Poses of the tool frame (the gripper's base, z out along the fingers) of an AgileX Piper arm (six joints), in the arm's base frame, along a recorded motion.
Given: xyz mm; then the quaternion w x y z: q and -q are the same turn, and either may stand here.
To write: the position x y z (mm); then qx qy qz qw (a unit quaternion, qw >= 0). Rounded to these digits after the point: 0 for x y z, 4 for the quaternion.
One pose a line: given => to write
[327 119 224 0.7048 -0.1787 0.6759 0.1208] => [327 119 224 -0.1787 0.6759 0.1208 0.7048]
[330 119 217 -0.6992 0.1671 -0.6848 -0.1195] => [330 119 217 -0.1671 0.6848 0.1195 0.6992]
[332 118 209 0.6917 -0.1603 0.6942 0.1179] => [332 118 209 -0.1603 0.6942 0.1179 0.6917]
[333 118 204 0.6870 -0.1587 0.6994 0.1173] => [333 118 204 -0.1587 0.6994 0.1173 0.6870]
